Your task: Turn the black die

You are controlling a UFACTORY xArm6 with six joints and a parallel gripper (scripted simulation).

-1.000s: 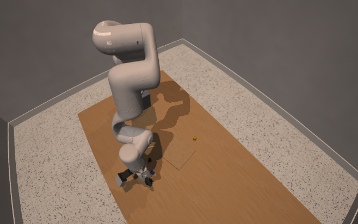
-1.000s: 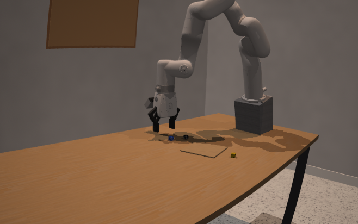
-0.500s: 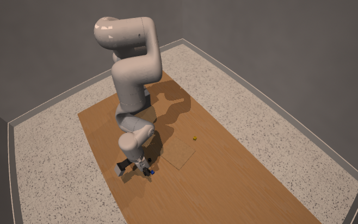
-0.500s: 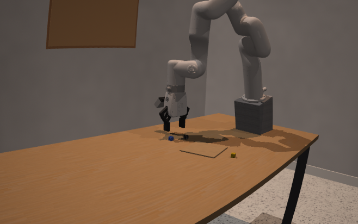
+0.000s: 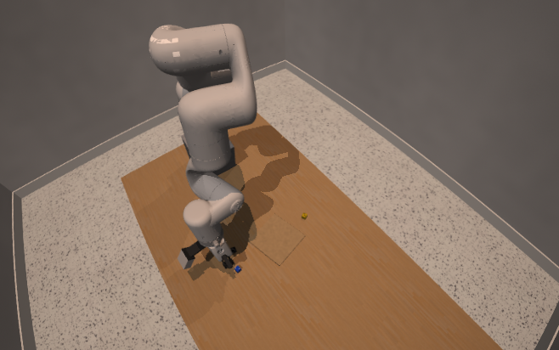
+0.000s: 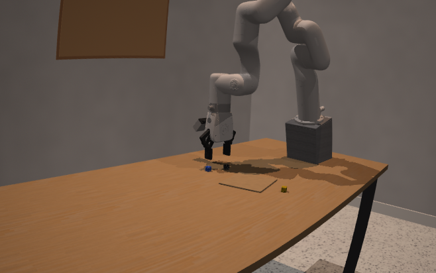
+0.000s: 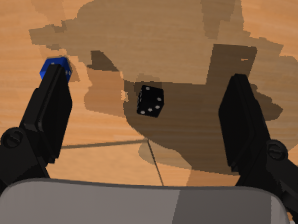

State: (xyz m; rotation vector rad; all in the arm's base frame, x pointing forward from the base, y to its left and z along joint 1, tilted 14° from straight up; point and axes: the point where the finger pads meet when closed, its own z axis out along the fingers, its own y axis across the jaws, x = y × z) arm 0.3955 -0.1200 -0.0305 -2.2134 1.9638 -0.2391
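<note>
Now: hand 4 cm to the right of the black die, 4 cm above it and 1 cm past it. Round my hand: yellow die (32 cm to the left, 4 cm below); tan mat (19 cm to the left, 4 cm below, 2 cm ahead); blue die (6 cm ahead, 4 cm below, 2 cm to the left).
</note>
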